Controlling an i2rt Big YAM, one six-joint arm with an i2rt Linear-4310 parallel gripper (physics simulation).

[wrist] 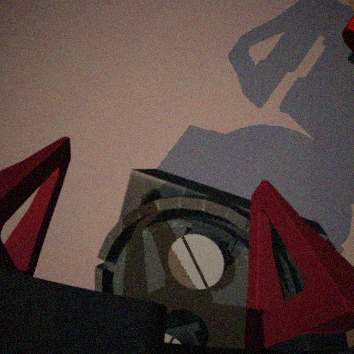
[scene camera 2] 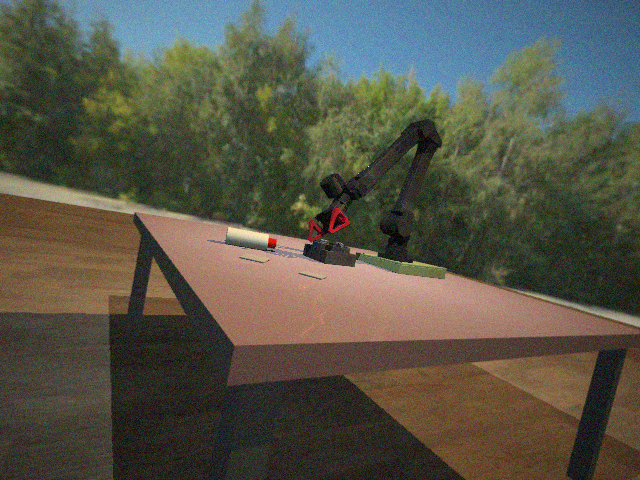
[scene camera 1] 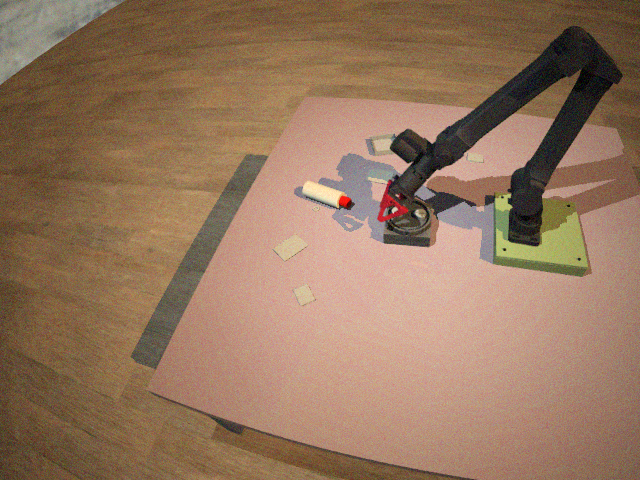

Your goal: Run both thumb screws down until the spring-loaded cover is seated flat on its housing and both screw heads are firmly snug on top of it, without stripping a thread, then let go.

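Frame: origin at the arm's base, x ahead, y left, z up, level; metres.
Seen in the pictures: gripper, between the fingertips: (wrist: 166,167) (scene camera 2: 319,236) (scene camera 1: 380,214); arm's base, origin of its link: (scene camera 2: 394,259) (scene camera 1: 523,228).
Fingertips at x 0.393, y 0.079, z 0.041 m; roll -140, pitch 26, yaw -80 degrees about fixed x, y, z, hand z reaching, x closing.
Note:
Offsets run from my fingertips to a thing's top centre. "pt": to the spot under its first point. Level surfaces: height alone.
The dark square housing @[dx -0.071, dy -0.034, dz -0.019 m] (scene camera 1: 407,239) (scene camera 2: 329,255) (wrist: 136,192) stands on the table with a raised round rim. The grey-green cover @[dx -0.071, dy -0.034, dz -0.021 m] (wrist: 227,295) lies inside the rim; whether it is flat cannot be told. One pale slotted screw head @[pt dx -0.035, dy -0.030, dz -0.009 m] (scene camera 1: 395,210) (wrist: 196,261) shows near the middle of the wrist view, closer to the right finger. The second screw head @[pt dx -0.099, dy -0.039, dz -0.010 m] (scene camera 1: 419,212) (wrist: 172,339) is mostly hidden at the bottom of the wrist view, in shadow. My gripper (scene camera 1: 393,213) (scene camera 2: 321,236) (wrist: 166,167) is open and empty, tilted low over the housing, its red fingers either side of the first screw.
A cream cylinder with a red end @[dx +0.184, dy -0.085, dz -0.025 m] (scene camera 1: 323,193) (scene camera 2: 248,238) lies left of the housing. Thin beige tiles @[dx +0.229, dy +0.110, dz -0.072 m] (scene camera 1: 290,246) @[dx +0.135, dy +0.245, dz -0.072 m] (scene camera 1: 304,295) and a small framed tile @[dx +0.078, dy -0.386, dz -0.055 m] (scene camera 1: 383,145) lie on the pink table @[dz -0.075 m] (scene camera 1: 361,361). The arm stands on a green base plate (scene camera 1: 542,258).

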